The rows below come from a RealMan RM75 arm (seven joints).
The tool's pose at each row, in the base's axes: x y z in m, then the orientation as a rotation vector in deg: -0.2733 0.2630 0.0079 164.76 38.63 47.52; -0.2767 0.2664 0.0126 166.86 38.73 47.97; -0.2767 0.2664 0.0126 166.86 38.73 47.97; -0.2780 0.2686 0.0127 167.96 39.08 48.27; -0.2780 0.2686 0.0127 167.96 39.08 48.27; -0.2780 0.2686 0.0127 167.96 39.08 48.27; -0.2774 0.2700 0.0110 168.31 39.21 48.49; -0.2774 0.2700 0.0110 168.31 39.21 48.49; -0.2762 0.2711 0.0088 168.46 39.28 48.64; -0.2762 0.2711 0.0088 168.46 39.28 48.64; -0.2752 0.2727 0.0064 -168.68 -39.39 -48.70; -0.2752 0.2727 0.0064 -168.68 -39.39 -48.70
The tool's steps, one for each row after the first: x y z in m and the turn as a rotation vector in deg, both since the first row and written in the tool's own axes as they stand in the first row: 0.0012 -0.0035 -0.0056 1.94 0.36 0.80; 0.0012 -0.0035 -0.0056 1.94 0.36 0.80; 0.0012 -0.0060 -0.0063 3.07 0.62 1.07; 0.0012 -0.0060 -0.0063 3.07 0.62 1.07; 0.0012 -0.0060 -0.0063 3.07 0.62 1.07; 0.0014 -0.0073 -0.0044 3.45 0.78 1.16; 0.0014 -0.0073 -0.0044 3.45 0.78 1.16; 0.0017 -0.0083 -0.0019 3.62 0.89 1.19; 0.0017 -0.0083 -0.0019 3.62 0.89 1.19; 0.0020 -0.0098 0.0008 3.99 0.97 1.26; 0.0020 -0.0098 0.0008 3.99 0.97 1.26
